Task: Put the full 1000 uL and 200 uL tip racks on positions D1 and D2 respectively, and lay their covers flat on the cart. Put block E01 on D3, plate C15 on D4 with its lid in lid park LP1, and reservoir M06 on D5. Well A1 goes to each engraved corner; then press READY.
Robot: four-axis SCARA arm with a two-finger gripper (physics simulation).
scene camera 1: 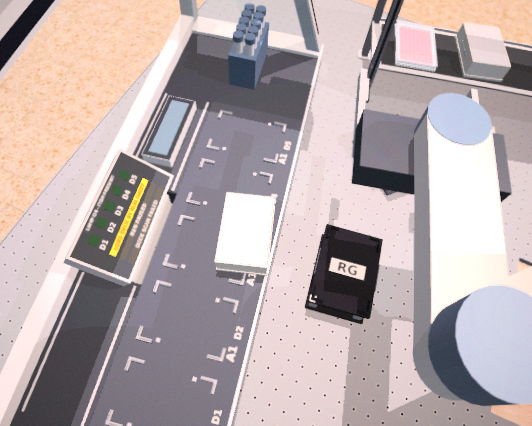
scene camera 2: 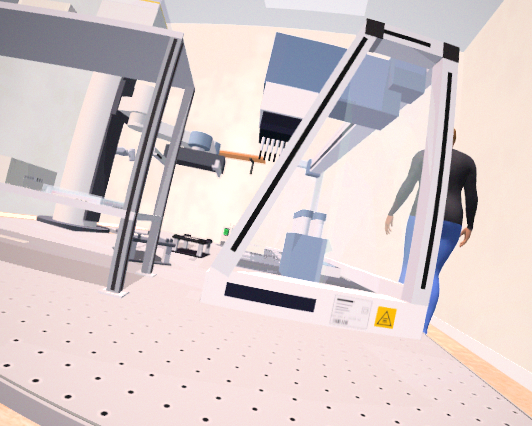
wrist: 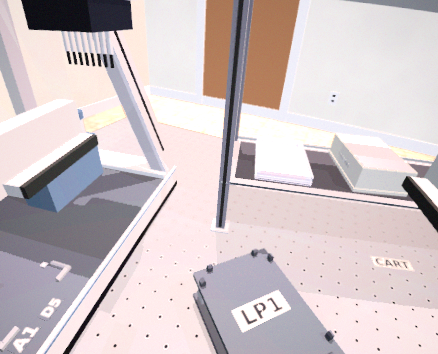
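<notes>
My gripper (scene camera 1: 419,97) (wrist: 246,141) is open and empty, its fingers wide apart above the table near lid park LP1 (wrist: 295,327). The park is mostly hidden under the gripper in scene camera 1. A plain white box (scene camera 1: 245,230) stands on the deck (scene camera 1: 165,320), over the right part of D3 and reaching towards D4. D1, D2 and D5 show bare corner marks. A pink-topped flat item (scene camera 1: 415,45), whitish in the wrist view (wrist: 282,162), and a pale grey box (scene camera 1: 483,50) (wrist: 372,162) stand in a tray behind the post. I cannot identify the tip racks or labware codes.
A blue tube rack (scene camera 1: 245,70) (scene camera 2: 302,255) (wrist: 70,180) stands at the deck's far end. The black RG stand (scene camera 1: 345,290) lies right of the deck. A tilted status panel (scene camera 1: 120,220) is at its left. A dark post (wrist: 230,110) rises beyond LP1.
</notes>
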